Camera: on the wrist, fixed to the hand. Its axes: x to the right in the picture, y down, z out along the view.
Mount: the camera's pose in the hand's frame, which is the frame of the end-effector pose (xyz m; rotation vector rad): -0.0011 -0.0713 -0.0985 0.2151 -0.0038 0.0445
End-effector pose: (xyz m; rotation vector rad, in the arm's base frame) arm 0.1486 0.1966 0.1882 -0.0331 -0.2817 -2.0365
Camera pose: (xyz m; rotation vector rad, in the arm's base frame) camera 0.0961 0.2079 0.0791 0.0894 -0.4966 -1.9521
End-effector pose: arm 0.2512 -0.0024 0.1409 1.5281 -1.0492 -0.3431
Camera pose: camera 0.3515 0.0544 0.1023 1.6923 -1.1505 -0.2071
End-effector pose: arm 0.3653 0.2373 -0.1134 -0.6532 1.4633 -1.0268
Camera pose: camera 0.2583 0.2278 -0.0564 -0.4659 1.3355 -1.1288
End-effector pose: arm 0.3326 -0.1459 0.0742 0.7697 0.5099 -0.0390
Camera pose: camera 0.2742 -0.1313 -0.0315 0.9909 0.4897 -0.0546
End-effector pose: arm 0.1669 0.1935 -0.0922 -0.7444 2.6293 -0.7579
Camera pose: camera 0.1550 0.1823 0.0283 -0.6241 2.4999 -1.0052
